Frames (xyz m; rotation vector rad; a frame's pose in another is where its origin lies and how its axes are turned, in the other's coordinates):
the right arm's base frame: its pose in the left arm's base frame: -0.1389 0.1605 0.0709 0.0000 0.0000 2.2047
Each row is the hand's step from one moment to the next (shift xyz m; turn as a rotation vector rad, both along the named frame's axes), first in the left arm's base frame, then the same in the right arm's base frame.
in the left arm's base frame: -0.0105 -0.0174 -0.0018 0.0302 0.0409 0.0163
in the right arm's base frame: -0.0078 0.0188 -0.0018 0.0151 -0.0486 0.0163
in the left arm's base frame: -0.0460 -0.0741 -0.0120 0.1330 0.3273 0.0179
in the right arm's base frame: -0.0325 0.0810 -0.0120 0.1849 -0.3010 0.0179
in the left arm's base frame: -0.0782 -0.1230 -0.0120 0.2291 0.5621 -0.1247
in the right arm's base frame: -0.0528 0.1359 -0.0120 0.3172 -0.5175 -0.1247
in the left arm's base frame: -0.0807 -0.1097 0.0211 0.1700 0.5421 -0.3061
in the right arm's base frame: -0.0406 0.1300 0.0211 0.3361 -0.4581 -0.3061
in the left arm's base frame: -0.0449 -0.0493 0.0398 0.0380 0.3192 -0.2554
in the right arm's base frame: -0.0131 0.0654 0.0398 0.2347 -0.2197 -0.2554
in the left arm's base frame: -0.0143 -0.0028 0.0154 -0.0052 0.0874 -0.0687
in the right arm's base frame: 0.0062 0.0132 0.0154 0.0735 -0.0476 -0.0687
